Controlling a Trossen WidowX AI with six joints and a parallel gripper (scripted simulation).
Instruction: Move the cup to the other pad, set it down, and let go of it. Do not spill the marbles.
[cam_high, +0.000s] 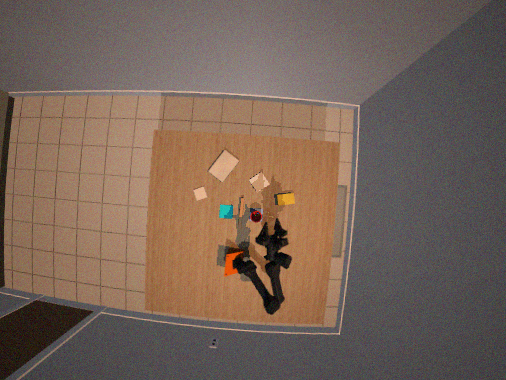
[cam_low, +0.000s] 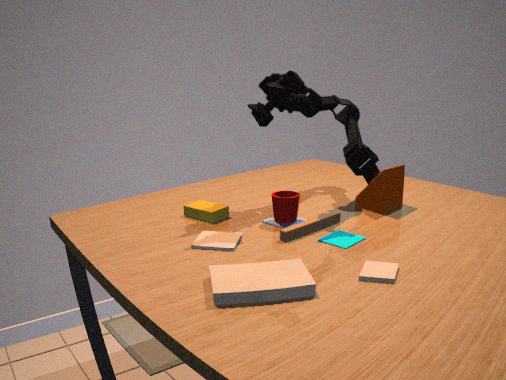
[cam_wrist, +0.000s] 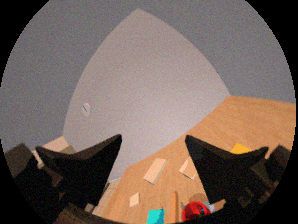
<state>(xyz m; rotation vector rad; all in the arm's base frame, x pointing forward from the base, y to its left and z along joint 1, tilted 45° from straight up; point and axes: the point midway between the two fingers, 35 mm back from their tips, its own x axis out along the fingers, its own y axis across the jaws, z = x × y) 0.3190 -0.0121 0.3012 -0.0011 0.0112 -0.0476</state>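
Now: gripper tip 29 cm above the dark red cup, 7 cm to the right of it and 2 cm past it. From my gripper tip the other things lie so: grey-blue pad (34 cm below, 7 cm to the left, 1 cm behind); then low wooden bar (33 cm below, 17 cm to the left); then large tan box (32 cm below, 32 cm ahead, 27 cm to the left).
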